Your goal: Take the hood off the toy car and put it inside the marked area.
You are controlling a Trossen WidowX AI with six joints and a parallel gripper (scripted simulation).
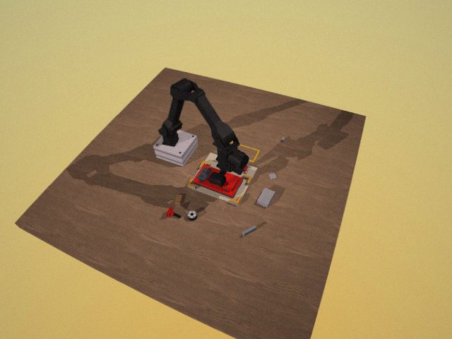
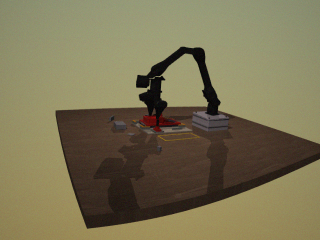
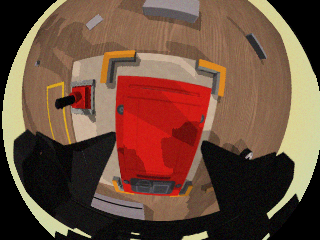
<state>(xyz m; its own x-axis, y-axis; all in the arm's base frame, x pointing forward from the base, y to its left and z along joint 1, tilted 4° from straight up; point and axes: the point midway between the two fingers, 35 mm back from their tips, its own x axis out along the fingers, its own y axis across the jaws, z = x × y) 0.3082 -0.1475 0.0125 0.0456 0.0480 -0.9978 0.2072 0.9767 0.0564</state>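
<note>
My gripper tip is 10 mm above the red hood. The rest, counted from my gripper tip: wheel: 190 mm to the right, 100 mm behind, 40 mm below; tan piece: 180 mm behind, 120 mm to the right, 40 mm below; grey tile: 200 mm ahead, 100 mm to the left, 50 mm below.
</note>
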